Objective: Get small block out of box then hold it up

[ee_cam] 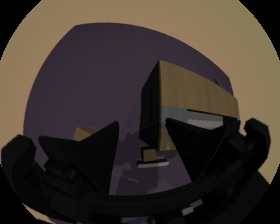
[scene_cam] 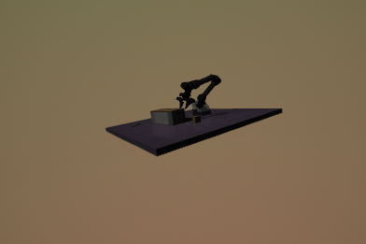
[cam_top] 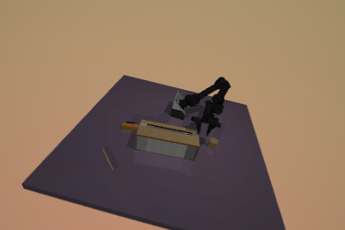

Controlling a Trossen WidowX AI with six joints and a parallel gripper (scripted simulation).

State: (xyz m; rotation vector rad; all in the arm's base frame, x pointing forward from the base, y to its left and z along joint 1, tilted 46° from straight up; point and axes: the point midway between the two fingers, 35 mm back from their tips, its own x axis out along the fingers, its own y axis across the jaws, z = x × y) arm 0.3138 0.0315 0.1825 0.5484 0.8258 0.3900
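Now: the small brown block 11 cm below my gripper tip, 7 cm behind it and 5 cm to the right of it. From my gripper tip the other things lie so: thin tan stick (53 cm to the right, 23 cm ahead, 13 cm below); orange rod (43 cm to the right, 11 cm below, 7 cm behind).
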